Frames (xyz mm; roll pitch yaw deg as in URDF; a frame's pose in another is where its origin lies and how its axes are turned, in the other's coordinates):
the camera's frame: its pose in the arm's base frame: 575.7 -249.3 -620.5 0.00 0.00 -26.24
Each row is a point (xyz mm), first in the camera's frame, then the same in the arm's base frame.
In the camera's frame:
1: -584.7 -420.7 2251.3
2: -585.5 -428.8 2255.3
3: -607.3 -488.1 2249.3
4: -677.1 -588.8 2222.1
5: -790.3 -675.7 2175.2
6: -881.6 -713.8 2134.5
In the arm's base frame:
1: -134.8 -368.1 1630.8
2: -139.1 -375.0 1634.8
3: -184.8 -418.6 1628.8
4: -292.0 -478.1 1601.6
5: -431.9 -506.0 1554.7
6: -530.6 -499.8 1514.0

